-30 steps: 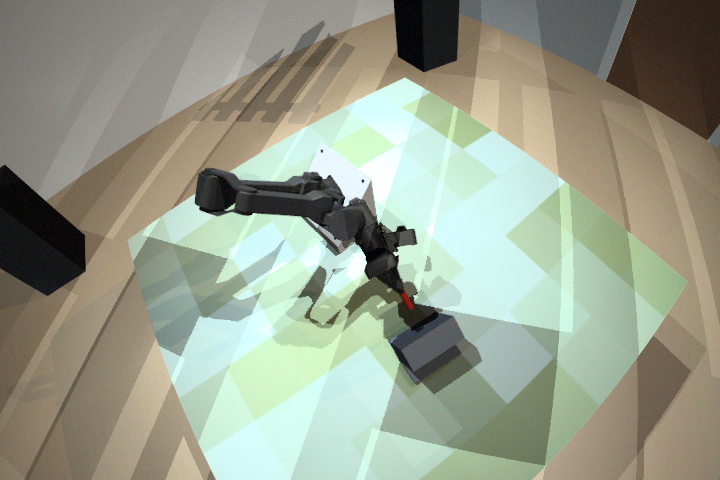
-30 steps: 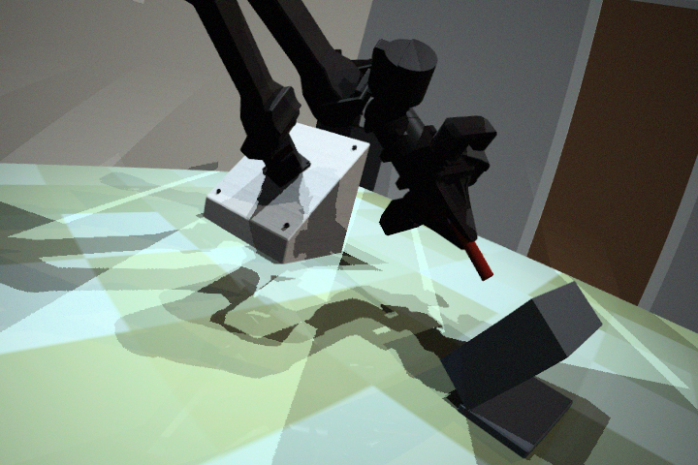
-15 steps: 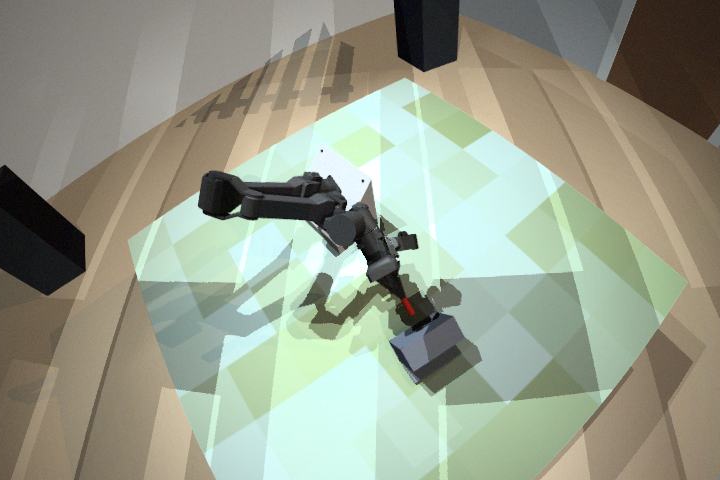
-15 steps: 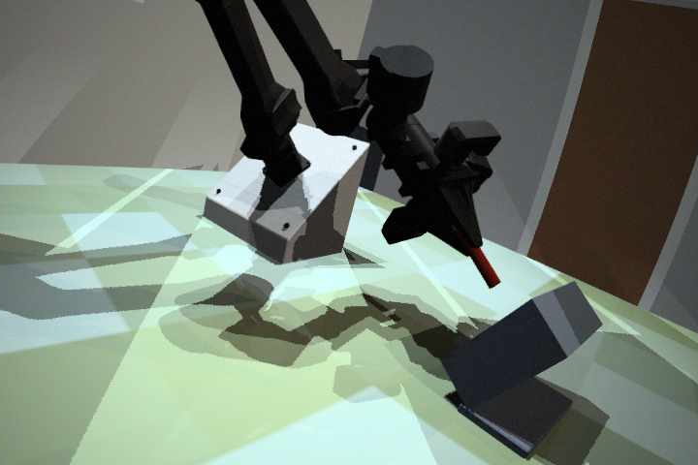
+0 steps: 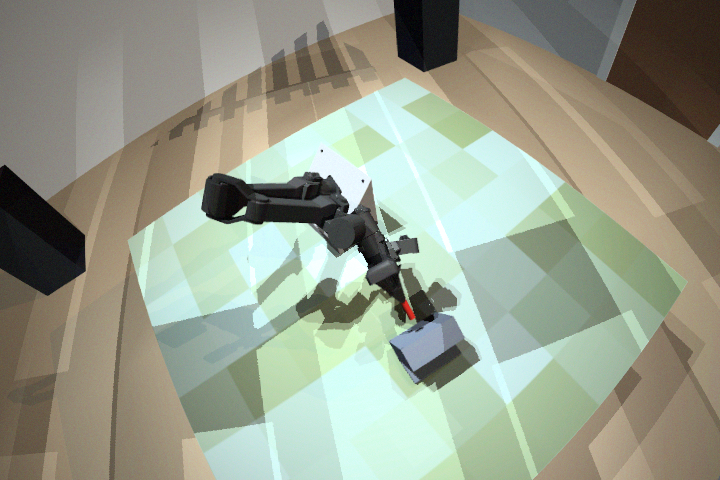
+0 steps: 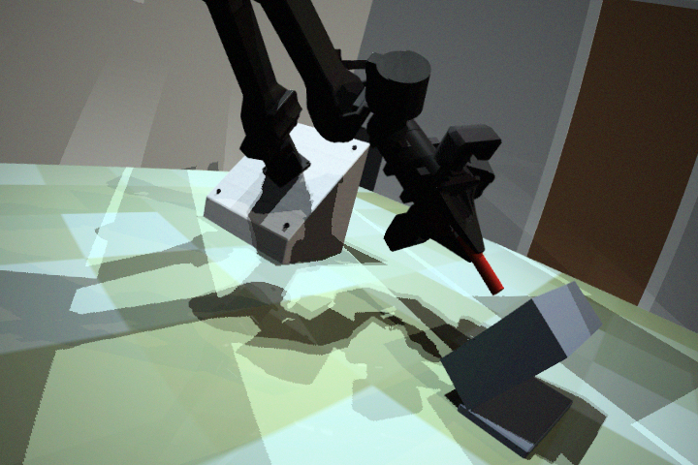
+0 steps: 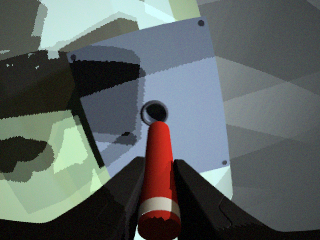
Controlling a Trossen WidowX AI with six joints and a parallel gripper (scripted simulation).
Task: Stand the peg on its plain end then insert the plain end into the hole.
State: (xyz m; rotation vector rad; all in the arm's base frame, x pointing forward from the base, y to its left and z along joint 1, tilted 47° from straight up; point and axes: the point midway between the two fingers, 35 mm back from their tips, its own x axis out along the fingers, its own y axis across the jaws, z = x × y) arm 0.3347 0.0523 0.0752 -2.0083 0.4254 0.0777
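Now: gripper tip 80 mm short of the sloped panel and 50 mm above it. The rest, counted from my gripper tip: flat foot (120 mm below, 110 mm ahead); then peg (10 mm behind, 10 mm above).
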